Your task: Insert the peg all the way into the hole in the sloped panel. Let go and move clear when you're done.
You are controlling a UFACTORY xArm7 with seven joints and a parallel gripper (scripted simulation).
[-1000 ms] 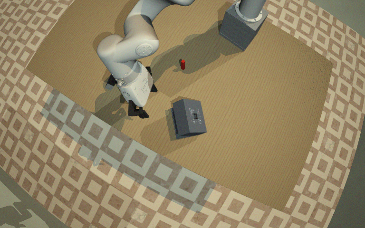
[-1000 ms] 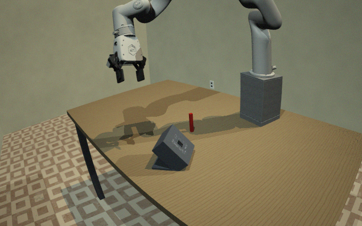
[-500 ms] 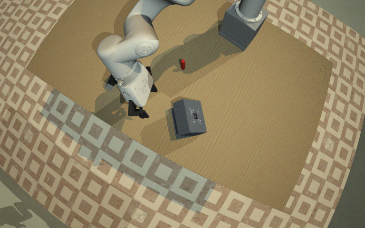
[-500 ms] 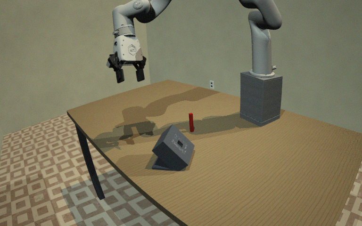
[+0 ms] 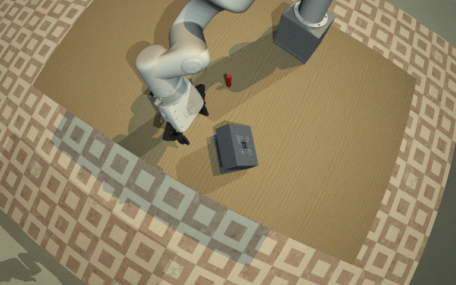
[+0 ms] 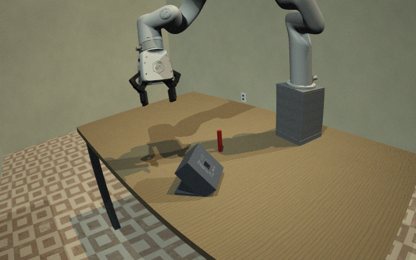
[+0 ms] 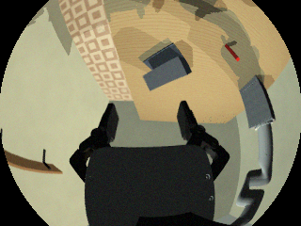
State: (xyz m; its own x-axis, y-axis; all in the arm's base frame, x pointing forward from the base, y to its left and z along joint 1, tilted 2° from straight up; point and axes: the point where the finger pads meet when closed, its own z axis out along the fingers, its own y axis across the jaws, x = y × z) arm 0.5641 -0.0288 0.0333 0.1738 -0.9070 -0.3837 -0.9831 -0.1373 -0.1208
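Right now my hand is 23 cm past the red peg, 7 cm to the left of it and 21 cm above it.
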